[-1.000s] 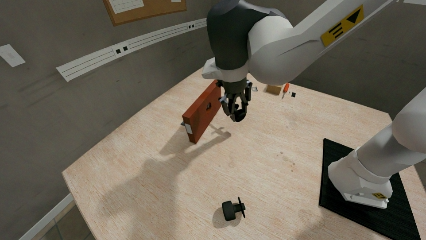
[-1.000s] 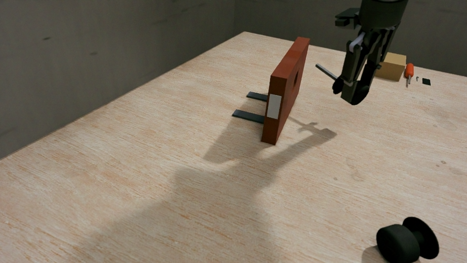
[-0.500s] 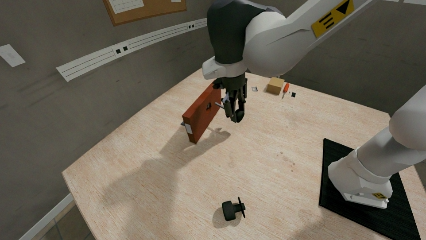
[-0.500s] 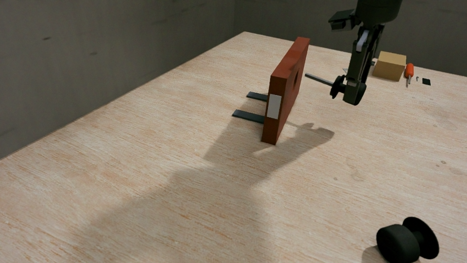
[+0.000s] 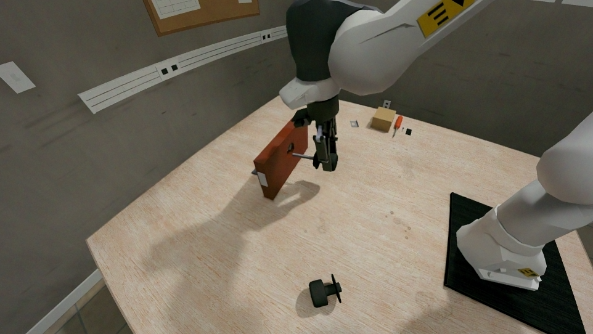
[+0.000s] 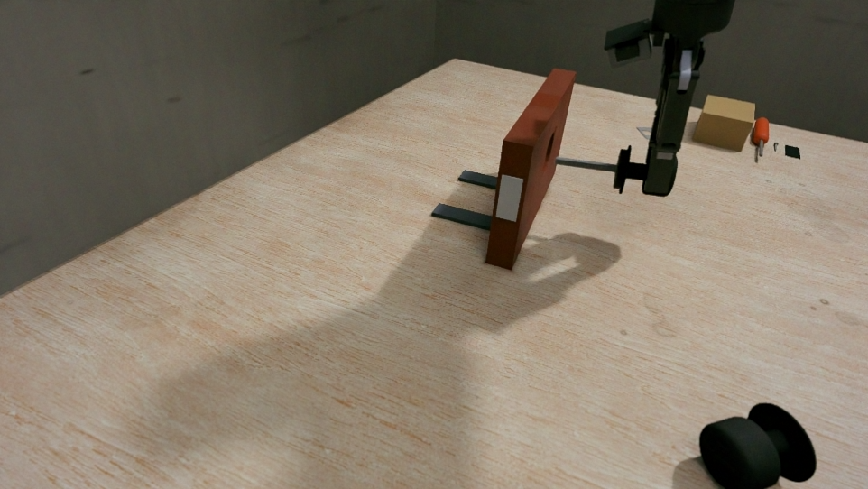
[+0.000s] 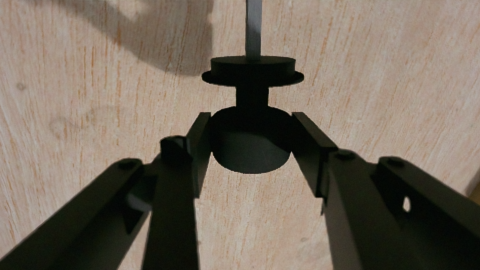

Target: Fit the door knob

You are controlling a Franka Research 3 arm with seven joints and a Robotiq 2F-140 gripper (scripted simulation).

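Right now the red-brown wooden door slab is 16 cm ahead of my hand and 4 cm below it. Also, from my hand: black door knob (3 cm below, 3 cm ahead); then grey latch plate (15 cm to the left, 15 cm ahead, 3 cm below); then tan box (49 cm to the right, 11 cm behind, 10 cm below).
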